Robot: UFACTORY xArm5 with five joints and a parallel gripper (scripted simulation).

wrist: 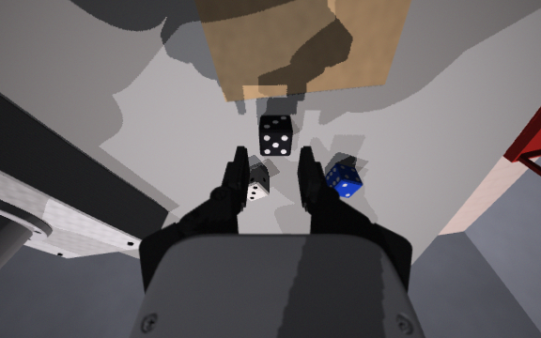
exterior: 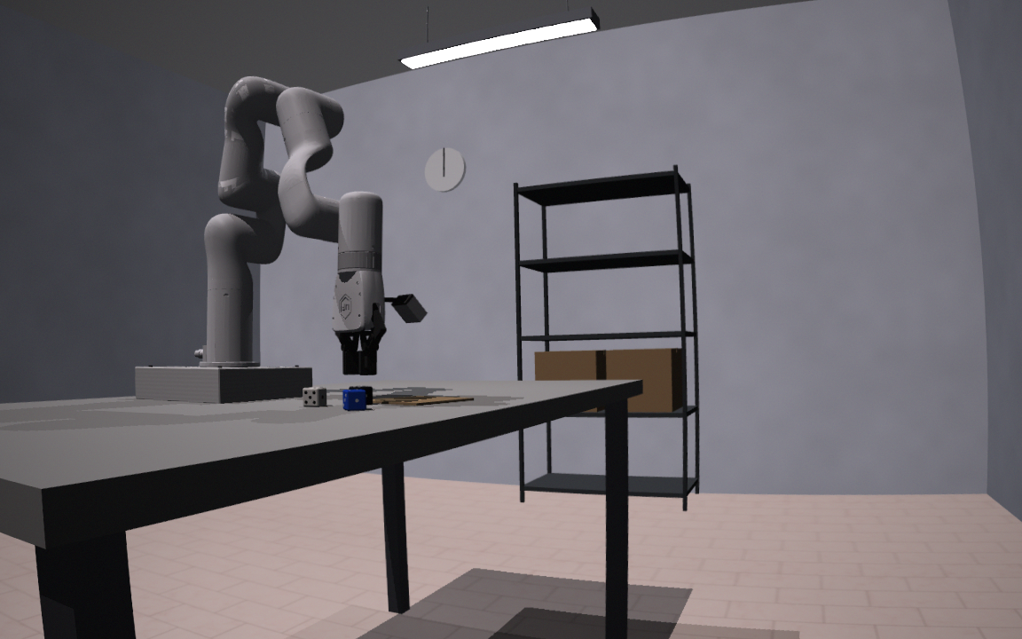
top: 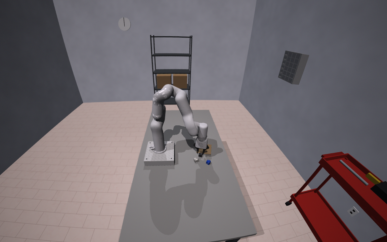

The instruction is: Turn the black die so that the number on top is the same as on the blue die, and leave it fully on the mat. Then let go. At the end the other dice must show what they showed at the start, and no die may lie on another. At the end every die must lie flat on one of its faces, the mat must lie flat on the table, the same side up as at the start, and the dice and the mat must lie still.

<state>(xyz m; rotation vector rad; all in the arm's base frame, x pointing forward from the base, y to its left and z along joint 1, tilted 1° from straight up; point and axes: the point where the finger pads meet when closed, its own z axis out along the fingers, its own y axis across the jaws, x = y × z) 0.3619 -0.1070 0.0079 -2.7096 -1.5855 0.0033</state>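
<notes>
Now: hand 5 cm above the black die. Also, from my hand: blue die 4 cm ahead, 10 cm to the right, 5 cm below; white die 6 cm behind, 5 cm to the right, 5 cm below; tan mat 7 cm ahead, 8 cm to the left, 7 cm below.
</notes>
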